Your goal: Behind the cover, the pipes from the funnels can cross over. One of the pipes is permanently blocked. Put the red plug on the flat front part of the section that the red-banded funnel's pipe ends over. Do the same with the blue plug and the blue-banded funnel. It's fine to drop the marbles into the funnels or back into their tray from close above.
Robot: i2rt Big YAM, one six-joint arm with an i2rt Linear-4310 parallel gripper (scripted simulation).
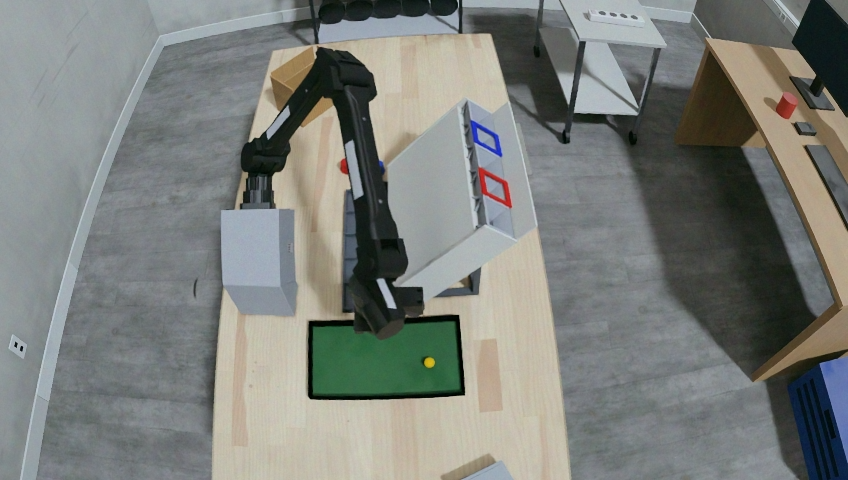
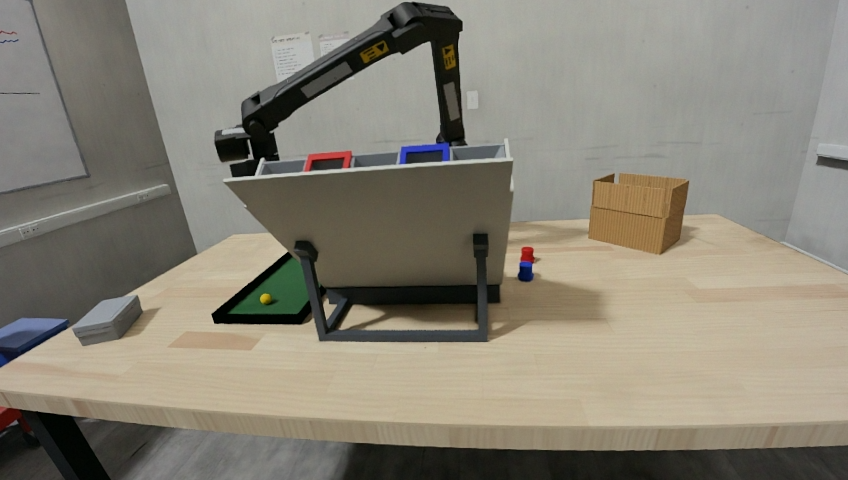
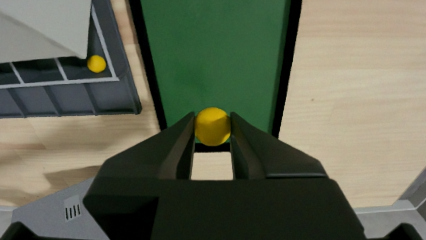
Labels:
A green tray shows in image 1, in image 2 and in image 3 (pixel 238 63). A cardboard box shows in image 1 (pixel 281 91) and in image 2 (pixel 632 213); in image 3 it is out of frame. One and the same spot on the green tray: (image 2: pixel 286 285) is (image 1: pixel 390 365).

